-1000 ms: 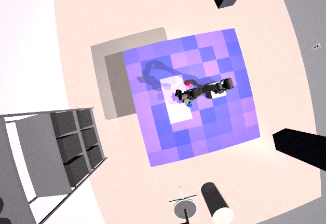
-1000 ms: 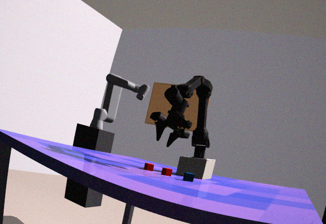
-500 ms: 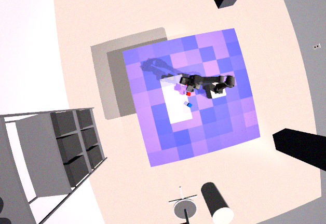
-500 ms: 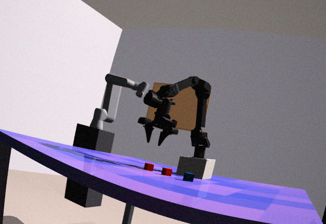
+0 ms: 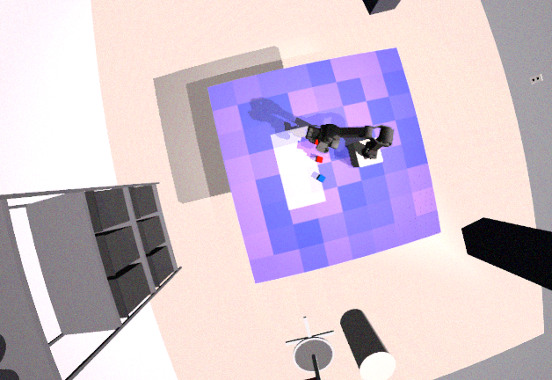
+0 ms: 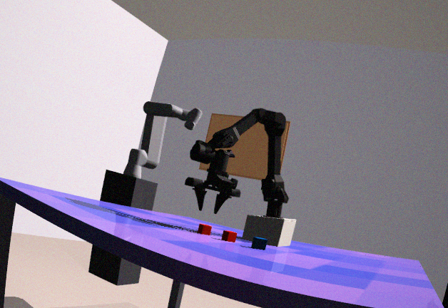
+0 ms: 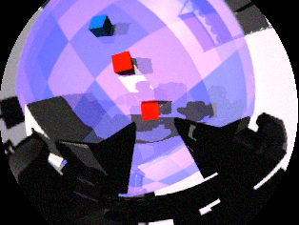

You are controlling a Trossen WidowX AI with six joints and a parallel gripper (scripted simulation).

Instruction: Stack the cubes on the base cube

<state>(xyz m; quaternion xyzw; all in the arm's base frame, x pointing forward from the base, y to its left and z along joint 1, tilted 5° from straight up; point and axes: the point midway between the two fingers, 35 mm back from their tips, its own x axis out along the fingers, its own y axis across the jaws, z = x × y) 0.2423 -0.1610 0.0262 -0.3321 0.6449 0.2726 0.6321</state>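
My gripper tip is 5 cm short of the blue cube, 22 cm to the right of it and 6 cm above it.
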